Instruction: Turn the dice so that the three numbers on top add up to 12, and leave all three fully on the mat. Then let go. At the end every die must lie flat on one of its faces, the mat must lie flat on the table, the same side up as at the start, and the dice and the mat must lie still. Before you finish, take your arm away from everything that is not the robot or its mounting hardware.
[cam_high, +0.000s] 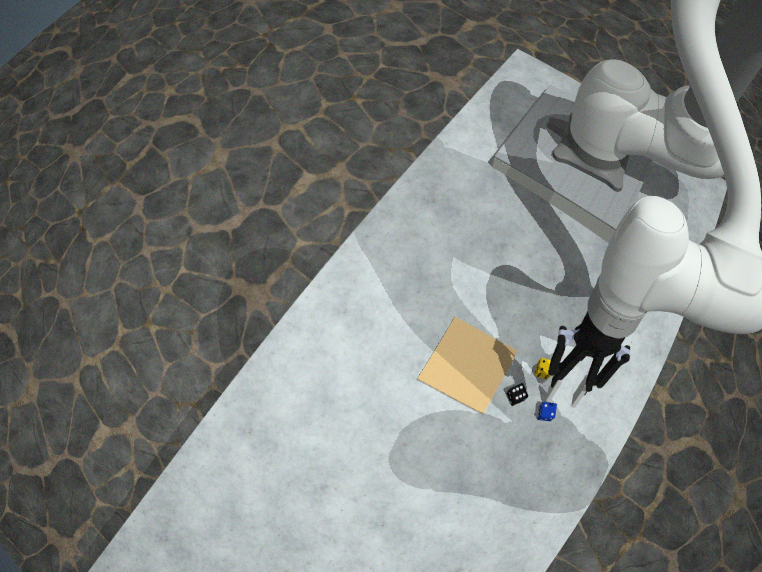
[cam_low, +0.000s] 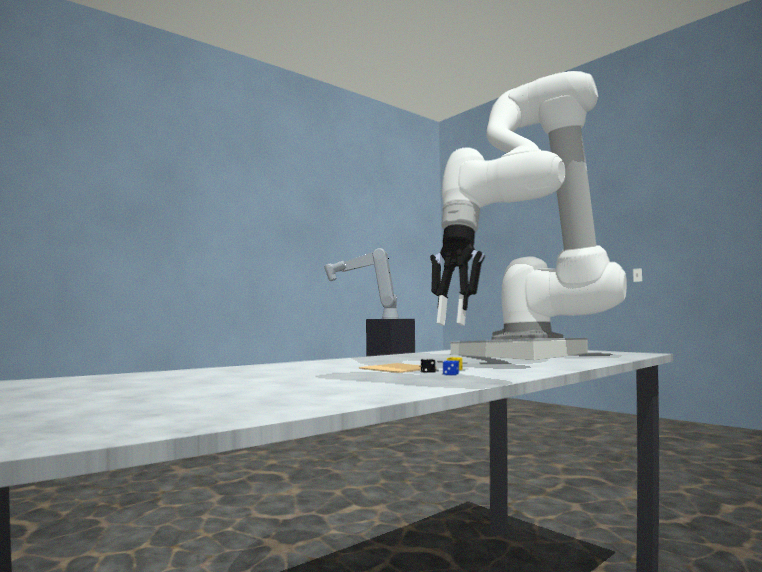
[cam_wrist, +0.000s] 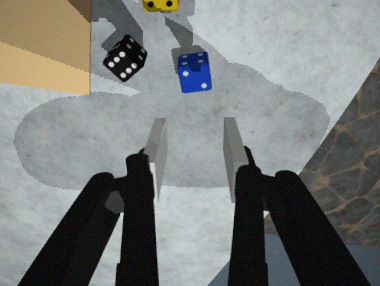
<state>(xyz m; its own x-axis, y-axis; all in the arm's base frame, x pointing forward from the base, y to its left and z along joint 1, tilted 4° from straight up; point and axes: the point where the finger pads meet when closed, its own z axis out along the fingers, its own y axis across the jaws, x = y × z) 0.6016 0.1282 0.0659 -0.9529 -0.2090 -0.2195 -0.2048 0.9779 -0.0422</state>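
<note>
Now: hand 10 mm short of the blue die and 130 mm above it. The rest, counted from my hand: black die (10 mm ahead, 70 mm to the right, 130 mm below); tan mat (10 mm behind, 180 mm to the right, 140 mm below); yellow die (70 mm behind, 40 mm to the right, 130 mm below).
</note>
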